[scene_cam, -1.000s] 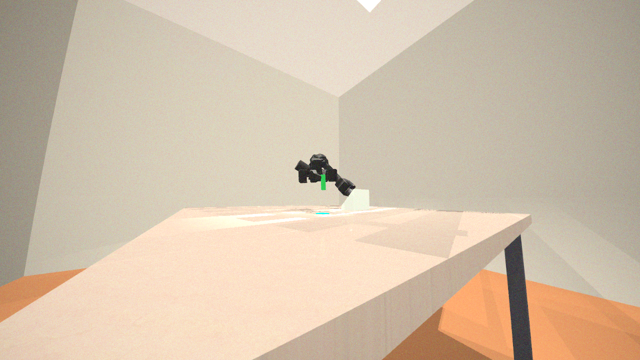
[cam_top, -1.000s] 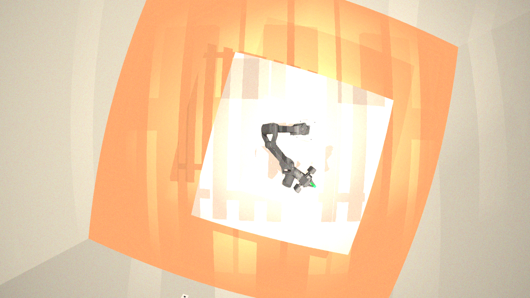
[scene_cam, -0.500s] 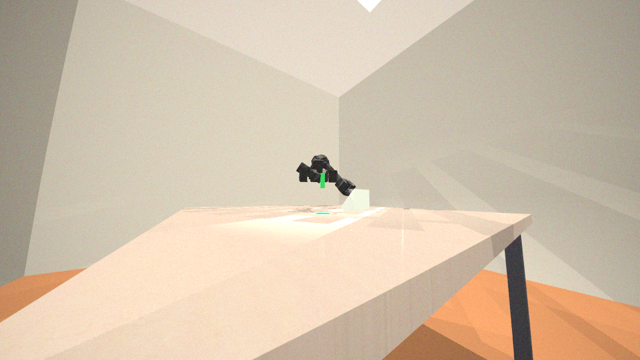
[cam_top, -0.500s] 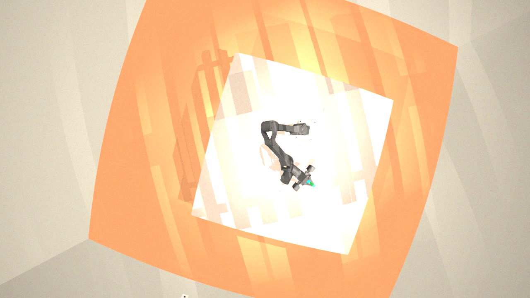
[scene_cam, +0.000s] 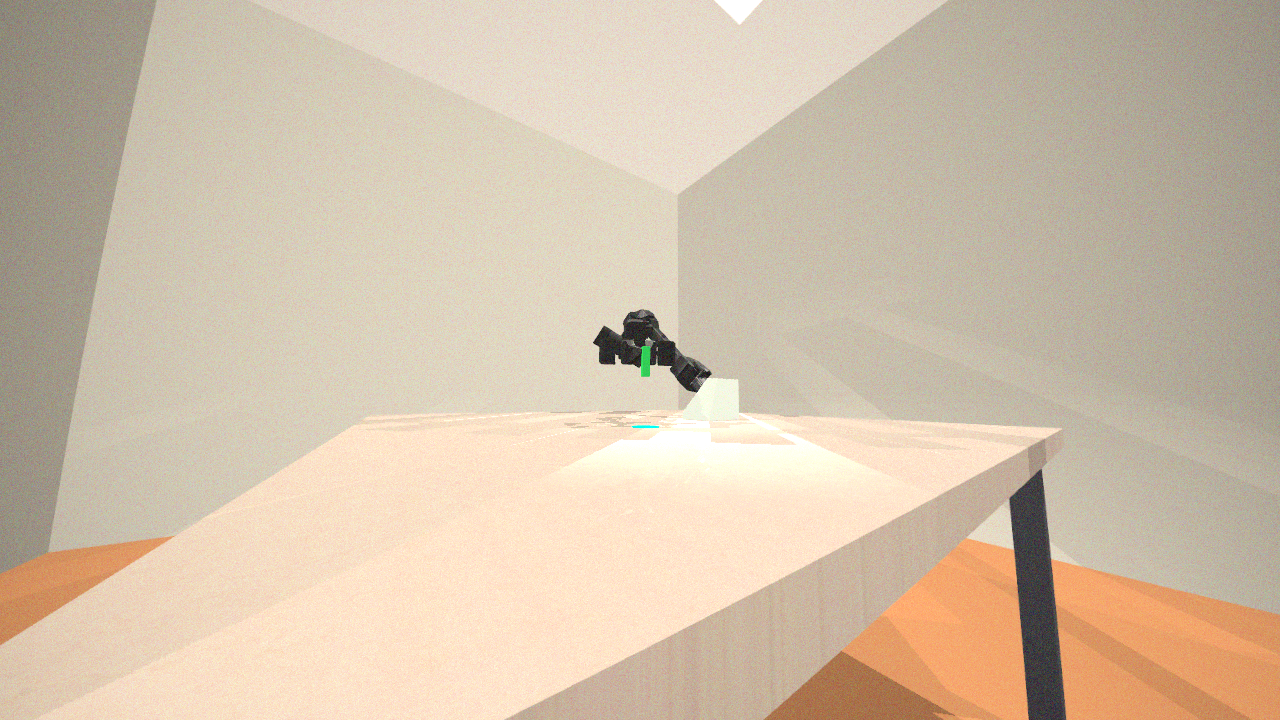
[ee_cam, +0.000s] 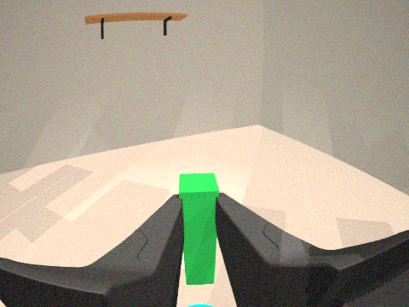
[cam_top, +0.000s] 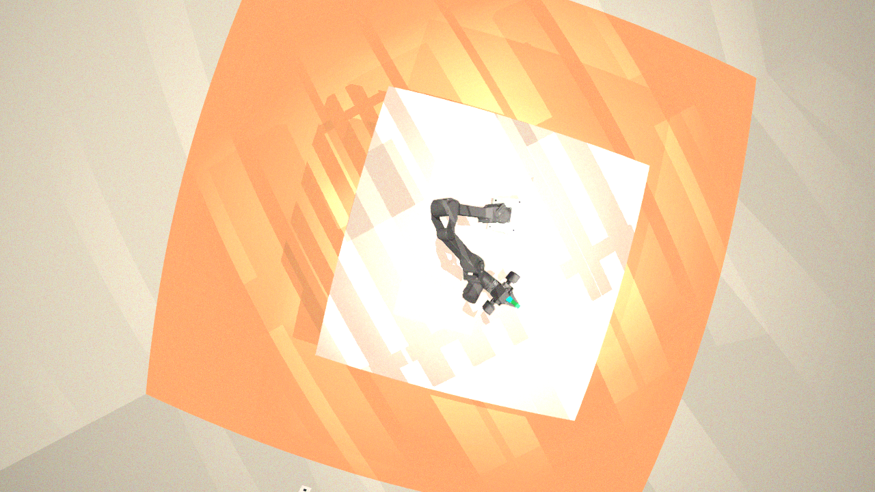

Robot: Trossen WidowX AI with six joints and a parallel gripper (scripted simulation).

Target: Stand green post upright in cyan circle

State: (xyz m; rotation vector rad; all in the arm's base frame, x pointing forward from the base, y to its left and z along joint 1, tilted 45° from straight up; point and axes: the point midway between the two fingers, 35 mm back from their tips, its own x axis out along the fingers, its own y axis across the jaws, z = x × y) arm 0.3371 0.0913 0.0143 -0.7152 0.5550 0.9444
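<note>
Now: the cyan circle 16 cm below my gripper tip. From my gripper tip the other things lie so: green post (2 cm below).
</note>
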